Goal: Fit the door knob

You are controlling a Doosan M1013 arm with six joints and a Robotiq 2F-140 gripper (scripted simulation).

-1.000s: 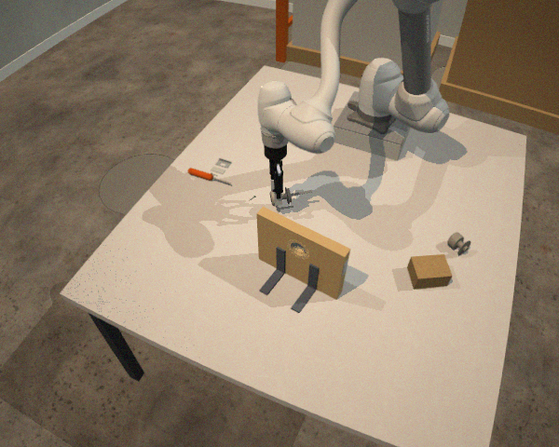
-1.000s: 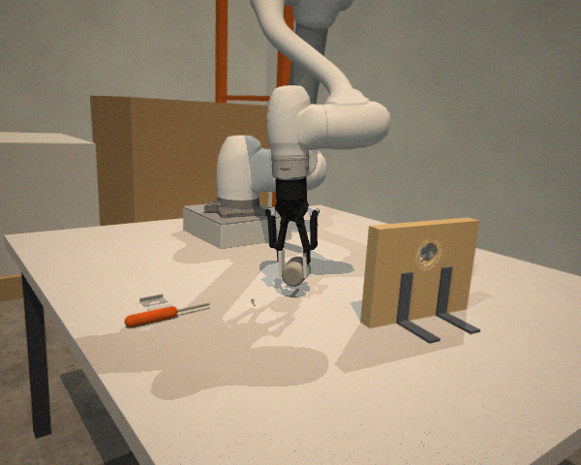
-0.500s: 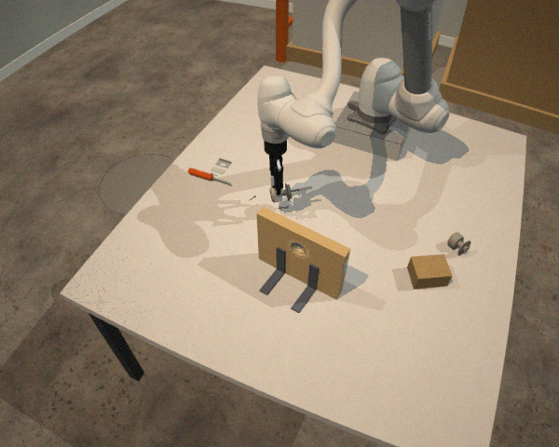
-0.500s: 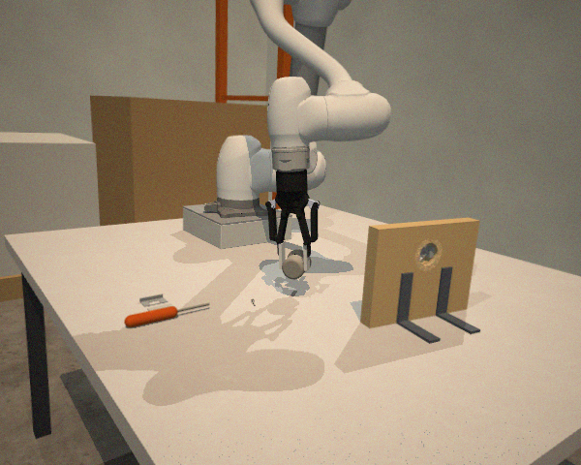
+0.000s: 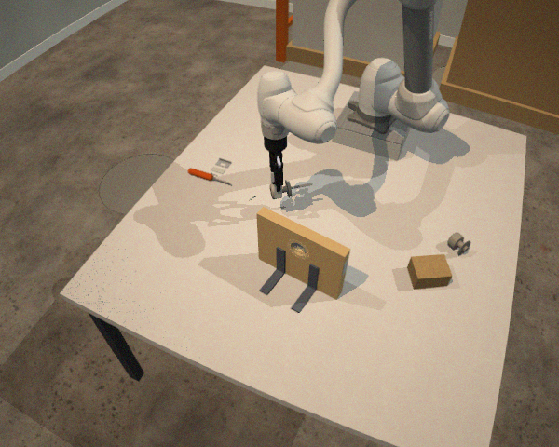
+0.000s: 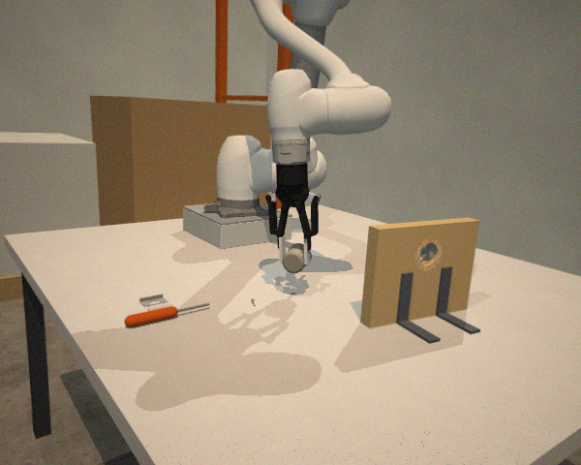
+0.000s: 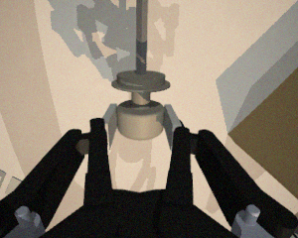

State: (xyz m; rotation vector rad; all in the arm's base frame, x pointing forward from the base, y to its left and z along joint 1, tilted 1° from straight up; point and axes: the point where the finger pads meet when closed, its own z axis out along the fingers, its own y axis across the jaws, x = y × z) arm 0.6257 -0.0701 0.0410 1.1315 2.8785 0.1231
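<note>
My gripper is now 30 mm past the door knob, 30 mm to the right of it and 20 mm above it. The rest, counted from my hand: tiny screw 110 mm to the right, 120 mm below; wooden panel 200 mm ahead, 240 mm to the left, 10 mm above; latch socket 200 mm ahead, 240 mm to the left, 30 mm above.
</note>
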